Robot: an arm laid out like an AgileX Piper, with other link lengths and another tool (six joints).
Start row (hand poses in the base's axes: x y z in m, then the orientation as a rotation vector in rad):
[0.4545, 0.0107, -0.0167, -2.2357, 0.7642, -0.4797]
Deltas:
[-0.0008, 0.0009, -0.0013, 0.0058, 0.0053, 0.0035]
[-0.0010, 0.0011, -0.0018, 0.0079, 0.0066, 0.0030]
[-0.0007, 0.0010, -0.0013, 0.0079, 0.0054, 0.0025]
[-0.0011, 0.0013, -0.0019, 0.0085, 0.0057, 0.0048]
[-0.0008, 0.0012, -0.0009, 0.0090, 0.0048, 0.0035]
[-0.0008, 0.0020, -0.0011, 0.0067, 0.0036, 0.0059]
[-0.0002, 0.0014, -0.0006, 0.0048, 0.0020, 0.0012]
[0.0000, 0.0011, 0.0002, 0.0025, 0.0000, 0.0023]
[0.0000, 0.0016, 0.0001, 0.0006, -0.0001, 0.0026]
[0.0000, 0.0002, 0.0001, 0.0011, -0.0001, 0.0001]
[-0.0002, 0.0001, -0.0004, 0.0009, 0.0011, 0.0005]
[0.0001, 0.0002, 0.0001, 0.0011, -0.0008, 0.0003]
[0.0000, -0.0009, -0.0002, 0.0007, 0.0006, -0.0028]
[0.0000, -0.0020, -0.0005, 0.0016, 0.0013, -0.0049]
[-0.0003, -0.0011, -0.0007, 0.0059, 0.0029, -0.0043]
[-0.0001, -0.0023, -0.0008, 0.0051, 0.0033, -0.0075]
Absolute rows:
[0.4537, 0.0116, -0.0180, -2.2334, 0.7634, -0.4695]
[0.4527, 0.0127, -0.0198, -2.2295, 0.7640, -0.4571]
[0.4520, 0.0137, -0.0211, -2.2250, 0.7645, -0.4463]
[0.4509, 0.0150, -0.0230, -2.2207, 0.7625, -0.4338]
[0.4501, 0.0162, -0.0239, -2.2151, 0.7616, -0.4227]
[0.4493, 0.0182, -0.0250, -2.2119, 0.7572, -0.4128]
[0.4491, 0.0196, -0.0256, -2.2085, 0.7571, -0.4078]
[0.4491, 0.0207, -0.0254, -2.2068, 0.7546, -0.4055]
[0.4491, 0.0223, -0.0253, -2.2070, 0.7516, -0.4040]
[0.4491, 0.0225, -0.0252, -2.2060, 0.7515, -0.4036]
[0.4489, 0.0226, -0.0256, -2.2057, 0.7516, -0.4018]
[0.4490, 0.0228, -0.0255, -2.2045, 0.7509, -0.4020]
[0.4490, 0.0219, -0.0257, -2.2032, 0.7544, -0.4024]
[0.4490, 0.0199, -0.0262, -2.2007, 0.7607, -0.4027]
[0.4487, 0.0188, -0.0269, -2.1949, 0.7674, -0.3990]
[0.4486, 0.0165, -0.0277, -2.1890, 0.7778, -0.3969]

